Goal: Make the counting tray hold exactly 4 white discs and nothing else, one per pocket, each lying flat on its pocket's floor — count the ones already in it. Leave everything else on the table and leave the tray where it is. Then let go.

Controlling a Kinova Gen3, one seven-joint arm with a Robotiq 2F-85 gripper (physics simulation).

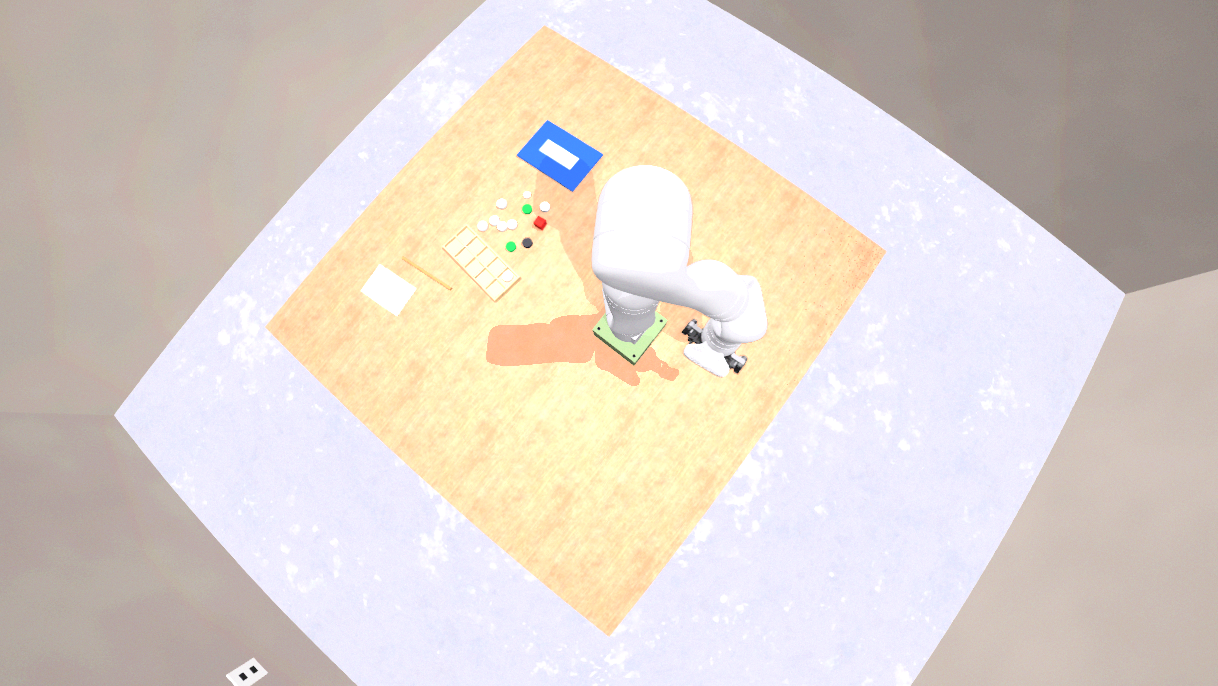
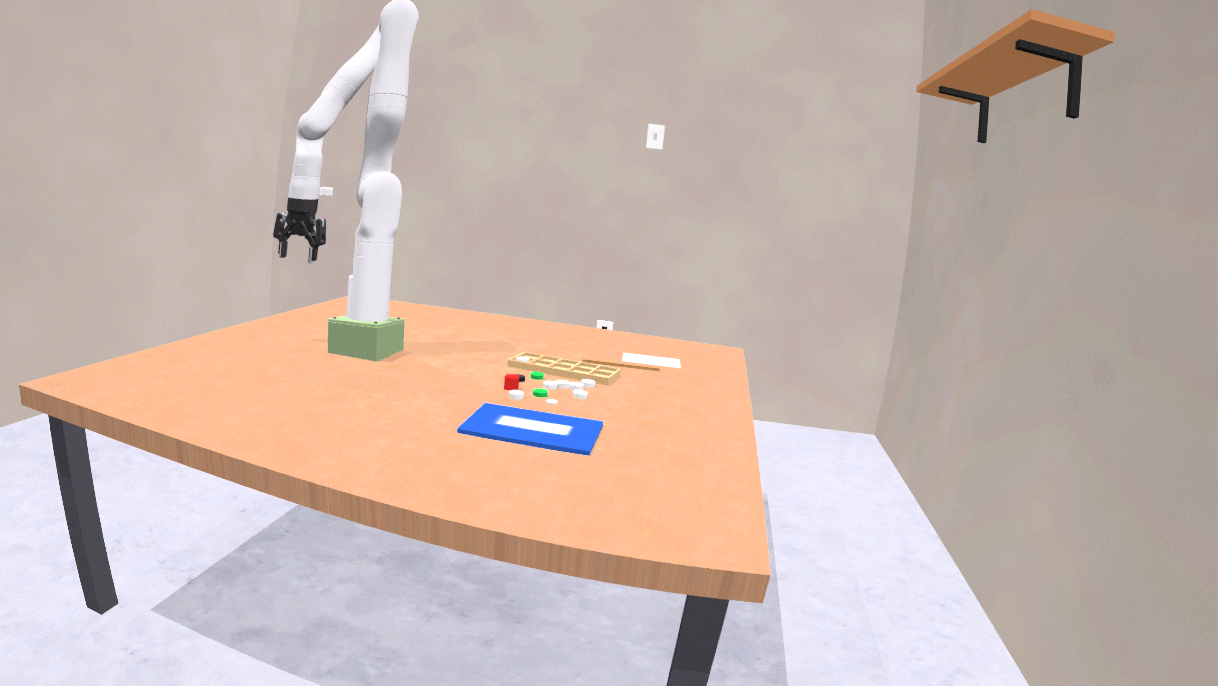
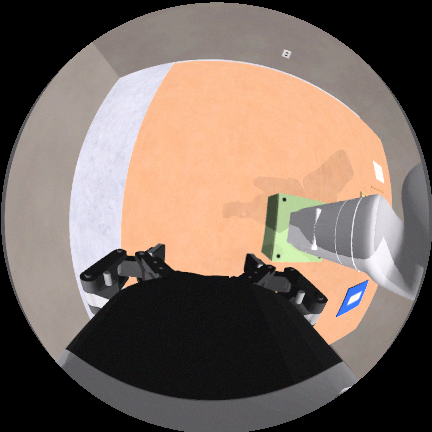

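The wooden counting tray (image 1: 469, 273) (image 2: 558, 373) lies on the table, with one white disc (image 1: 507, 276) (image 2: 523, 359) in an end pocket. Whether it lies fully flat is too small to tell. Several loose white discs lie beside the tray, among them one disc (image 1: 501, 203), another (image 1: 544, 206) (image 2: 516, 394) and a smaller-looking one (image 1: 526, 195) (image 2: 551, 401). Some sit close together, such as this disc (image 1: 482, 225) (image 2: 588, 383). My gripper (image 1: 714, 347) (image 2: 298, 255) (image 3: 204, 257) is open and empty, high above the table on the far side of the robot base from the tray.
Two green discs (image 1: 526, 208) (image 2: 540, 392), a black piece (image 1: 527, 242) and a red block (image 1: 540, 222) (image 2: 511, 381) lie among the white discs. A blue panel (image 1: 572, 178) (image 2: 477, 422), a thin stick (image 1: 427, 273) and a white card (image 1: 387, 289) (image 2: 651, 360) lie around. The green base (image 2: 353, 339) (image 3: 271, 225) carries the arm.
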